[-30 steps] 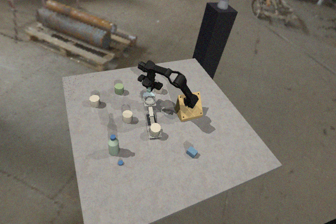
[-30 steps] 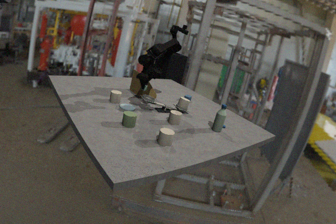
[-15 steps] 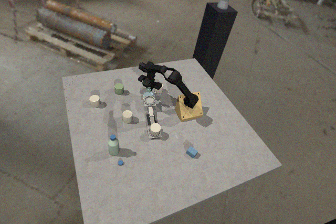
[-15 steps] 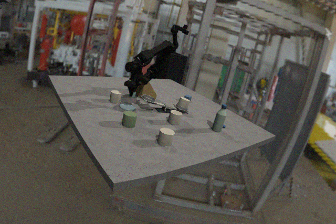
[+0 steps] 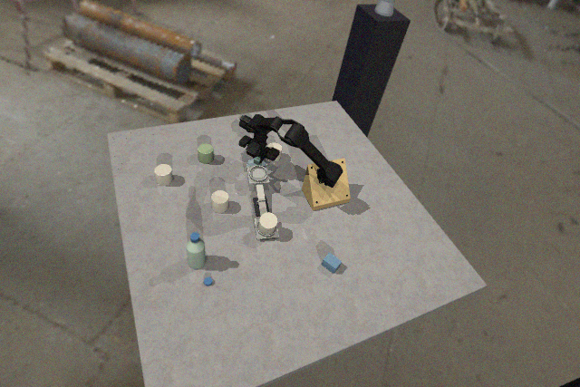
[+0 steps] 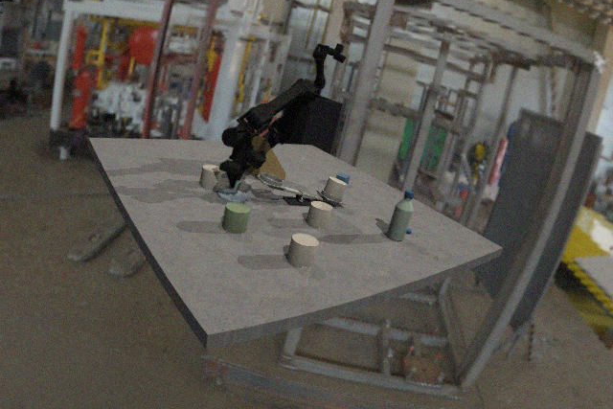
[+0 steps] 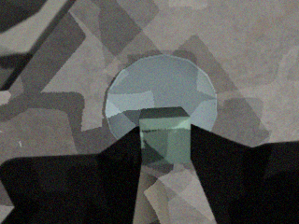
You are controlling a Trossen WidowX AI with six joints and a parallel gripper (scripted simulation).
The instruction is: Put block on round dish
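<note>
Now: gripper tip 30 mm above the pale blue round dish. From my gripper tip the other things lie so: green cylinder 240 mm ahead, 110 mm to the right; then small balance 70 mm ahead, 240 mm to the left; then green block 10 mm above.
</note>
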